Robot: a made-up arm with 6 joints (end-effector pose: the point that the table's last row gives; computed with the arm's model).
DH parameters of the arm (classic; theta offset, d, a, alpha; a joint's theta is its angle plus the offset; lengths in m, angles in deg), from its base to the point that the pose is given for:
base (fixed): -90 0.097 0 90
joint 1: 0 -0.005 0.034 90
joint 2: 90 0.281 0.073 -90
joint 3: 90 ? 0.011 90
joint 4: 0 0.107 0.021 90
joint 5: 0 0.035 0.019 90
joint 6: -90 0.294 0.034 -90
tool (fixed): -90 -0.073 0 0
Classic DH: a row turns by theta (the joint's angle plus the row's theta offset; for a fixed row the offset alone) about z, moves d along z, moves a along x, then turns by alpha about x.
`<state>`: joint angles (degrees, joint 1 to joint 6).
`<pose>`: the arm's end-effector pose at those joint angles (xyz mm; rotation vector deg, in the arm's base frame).
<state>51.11 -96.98 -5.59 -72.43 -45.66 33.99</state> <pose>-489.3 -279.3 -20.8 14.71 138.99 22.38</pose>
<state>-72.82 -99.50 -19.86 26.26 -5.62 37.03</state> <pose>-320.5 241.3 46.1 73.58 -64.81 85.37</pose>
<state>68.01 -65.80 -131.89 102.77 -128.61 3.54</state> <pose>-56.4 -473.8 -221.3 -9.96 13.49 -32.98</pose>
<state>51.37 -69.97 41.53 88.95 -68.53 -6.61</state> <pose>-46.2 -260.5 47.7 171.80 -20.85 -10.29</pose>
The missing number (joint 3, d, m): 0.291
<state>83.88 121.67 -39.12 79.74 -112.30 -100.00</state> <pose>179.6 -336.3 -142.4 34.62 71.24 -117.15</pose>
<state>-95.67 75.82 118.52 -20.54 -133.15 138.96</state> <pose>322.9 -62.2 310.7 100.62 -91.87 -22.71</pose>
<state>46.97 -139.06 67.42 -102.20 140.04 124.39</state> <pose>83.3 -152.3 367.4 106.77 25.66 43.81</pose>
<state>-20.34 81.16 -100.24 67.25 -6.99 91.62</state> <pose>327.7 141.2 52.1 -31.73 -81.09 -57.34</pose>
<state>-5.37 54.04 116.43 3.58 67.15 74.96</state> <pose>419.2 35.8 -300.7 93.47 11.72 -72.91</pose>
